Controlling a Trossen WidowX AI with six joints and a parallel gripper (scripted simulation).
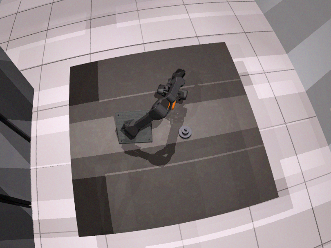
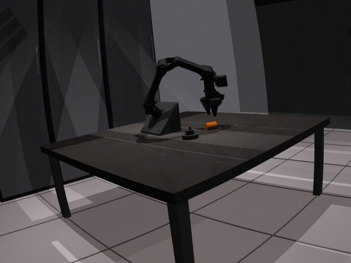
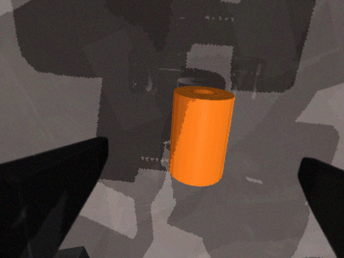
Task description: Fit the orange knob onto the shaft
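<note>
My gripper tip is 6 cm above the orange knob and 1 cm to the left of it. Round my gripper tip: pedestal (22 cm to the right, 5 cm below, 4 cm ahead).
</note>
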